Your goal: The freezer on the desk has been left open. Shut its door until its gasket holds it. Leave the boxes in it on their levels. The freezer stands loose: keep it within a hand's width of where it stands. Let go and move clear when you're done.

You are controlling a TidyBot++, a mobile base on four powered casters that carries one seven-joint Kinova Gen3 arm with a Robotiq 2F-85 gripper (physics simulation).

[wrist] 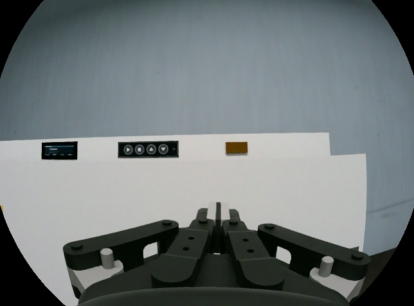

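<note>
The freezer's white door [300, 195] fills the lower part of the wrist view, its face toward me and its top edge nearly level. Just above it shows the freezer's top front strip [280, 145], with a dark display, a row of round buttons and a dull amber rectangle. The door's right edge stands a little farther right than the strip's end. Any gap between door and body is hidden. My gripper [217, 214] is shut and empty, its fingertips in front of the door face, right of the view's middle; contact cannot be told. The boxes do not show.
A blue-grey surface [200, 75] spans the view above the freezer and down its right side. A dark area [382, 257] shows at the lower right, beyond the door's edge. A sliver of a yellow label [1, 209] shows at the left edge.
</note>
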